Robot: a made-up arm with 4 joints. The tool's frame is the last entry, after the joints. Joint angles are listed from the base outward. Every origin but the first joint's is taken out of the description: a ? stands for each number. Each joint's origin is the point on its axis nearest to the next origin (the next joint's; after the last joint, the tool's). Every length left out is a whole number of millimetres.
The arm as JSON. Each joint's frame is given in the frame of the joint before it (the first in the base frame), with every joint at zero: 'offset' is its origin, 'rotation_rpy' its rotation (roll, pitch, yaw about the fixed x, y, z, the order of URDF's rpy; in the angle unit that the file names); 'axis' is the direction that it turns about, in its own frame. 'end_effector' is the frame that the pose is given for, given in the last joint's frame.
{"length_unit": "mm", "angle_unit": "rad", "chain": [
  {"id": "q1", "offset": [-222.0, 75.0, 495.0], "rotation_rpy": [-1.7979, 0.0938, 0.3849], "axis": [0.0, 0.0, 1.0]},
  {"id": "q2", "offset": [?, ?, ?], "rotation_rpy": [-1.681, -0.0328, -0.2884], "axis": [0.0, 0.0, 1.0]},
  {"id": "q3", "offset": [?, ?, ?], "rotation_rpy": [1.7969, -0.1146, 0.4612], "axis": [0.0, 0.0, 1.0]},
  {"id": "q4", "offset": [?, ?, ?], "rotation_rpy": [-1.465, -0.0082, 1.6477], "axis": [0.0, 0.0, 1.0]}
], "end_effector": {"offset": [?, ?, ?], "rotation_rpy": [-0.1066, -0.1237, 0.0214]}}
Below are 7 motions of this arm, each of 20 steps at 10 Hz.
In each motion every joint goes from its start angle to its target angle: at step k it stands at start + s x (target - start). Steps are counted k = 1, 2, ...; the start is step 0. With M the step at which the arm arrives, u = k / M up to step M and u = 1 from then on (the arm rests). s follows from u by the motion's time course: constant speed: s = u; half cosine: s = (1 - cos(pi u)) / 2; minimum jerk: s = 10 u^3 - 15 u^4 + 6 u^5.
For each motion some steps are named. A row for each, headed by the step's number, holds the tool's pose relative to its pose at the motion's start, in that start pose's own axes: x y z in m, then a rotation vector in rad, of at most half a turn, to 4 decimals.
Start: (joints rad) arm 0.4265 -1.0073 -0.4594 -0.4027
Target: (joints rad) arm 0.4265 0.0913 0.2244 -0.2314
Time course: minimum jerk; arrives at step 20
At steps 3, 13, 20:
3: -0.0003 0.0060 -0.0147 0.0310 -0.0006 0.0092
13: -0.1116 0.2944 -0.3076 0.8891 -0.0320 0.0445
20: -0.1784 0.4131 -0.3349 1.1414 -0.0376 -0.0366

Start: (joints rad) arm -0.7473 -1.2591 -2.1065 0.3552
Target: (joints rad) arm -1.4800 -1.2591 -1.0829 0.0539
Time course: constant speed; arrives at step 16
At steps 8, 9, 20:
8: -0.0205 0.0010 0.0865 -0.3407 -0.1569 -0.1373
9: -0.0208 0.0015 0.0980 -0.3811 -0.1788 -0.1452
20: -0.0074 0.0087 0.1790 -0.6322 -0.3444 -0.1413

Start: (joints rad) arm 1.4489 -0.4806 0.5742 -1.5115
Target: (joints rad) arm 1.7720 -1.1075 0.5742 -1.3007
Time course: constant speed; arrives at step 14
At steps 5, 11, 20:
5: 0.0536 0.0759 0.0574 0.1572 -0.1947 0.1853
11: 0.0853 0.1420 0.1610 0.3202 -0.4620 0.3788
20: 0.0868 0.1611 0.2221 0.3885 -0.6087 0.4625

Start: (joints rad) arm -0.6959 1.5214 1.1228 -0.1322
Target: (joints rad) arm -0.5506 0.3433 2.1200 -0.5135
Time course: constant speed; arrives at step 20
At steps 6, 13, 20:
6: 0.1974 -0.0268 -0.0242 0.0970 -0.3462 0.2337
13: 0.4284 0.0397 -0.0335 0.3860 -0.6900 0.4953
20: 0.6106 0.2036 -0.0109 0.8328 -0.9039 0.7431

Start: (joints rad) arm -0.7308 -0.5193 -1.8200 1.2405
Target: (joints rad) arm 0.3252 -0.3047 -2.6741 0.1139
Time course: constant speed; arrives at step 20
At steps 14, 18, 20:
14: 0.0478 -0.1032 0.0990 -0.1896 0.0665 -0.5508
18: 0.0575 -0.1064 0.1459 -0.2787 0.0908 -0.7283
20: 0.0609 -0.1021 0.1709 -0.3294 0.0996 -0.8228

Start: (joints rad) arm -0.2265 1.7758 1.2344 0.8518
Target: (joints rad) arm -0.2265 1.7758 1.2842 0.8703
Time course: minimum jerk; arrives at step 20
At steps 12, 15, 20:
12: 0.0004 0.0001 -0.0019 -0.0237 -0.0237 0.0169
15: 0.0006 0.0002 -0.0025 -0.0311 -0.0311 0.0222
20: 0.0007 0.0002 -0.0028 -0.0348 -0.0346 0.0247

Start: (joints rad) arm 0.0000 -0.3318 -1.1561 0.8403
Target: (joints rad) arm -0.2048 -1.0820 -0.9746 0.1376
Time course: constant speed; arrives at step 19
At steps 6, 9, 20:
6: -0.0665 0.0428 0.0783 -0.1986 0.0888 -0.3782
9: -0.0931 0.0714 0.1208 -0.3079 0.1267 -0.5592
20: -0.1386 0.1970 0.2681 -0.7274 0.2060 -1.1103

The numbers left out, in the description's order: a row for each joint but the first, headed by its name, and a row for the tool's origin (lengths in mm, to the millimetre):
q2: -84.0 -120.0 0.0
q3: 347.0 -313.0 0.0
q4: 29.0 -105.0 0.0
tool: 47.0 -29.0 0.0

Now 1 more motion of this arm.
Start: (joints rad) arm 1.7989 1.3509 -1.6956 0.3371
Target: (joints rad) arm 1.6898 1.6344 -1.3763 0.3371
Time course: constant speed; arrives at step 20
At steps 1, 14, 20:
1: 0.0065 -0.0003 -0.0049 0.0037 -0.0154 0.0137
14: 0.0940 0.0078 -0.0660 0.0659 -0.2265 0.1815
20: 0.1355 0.0191 -0.0918 0.1034 -0.3302 0.2516

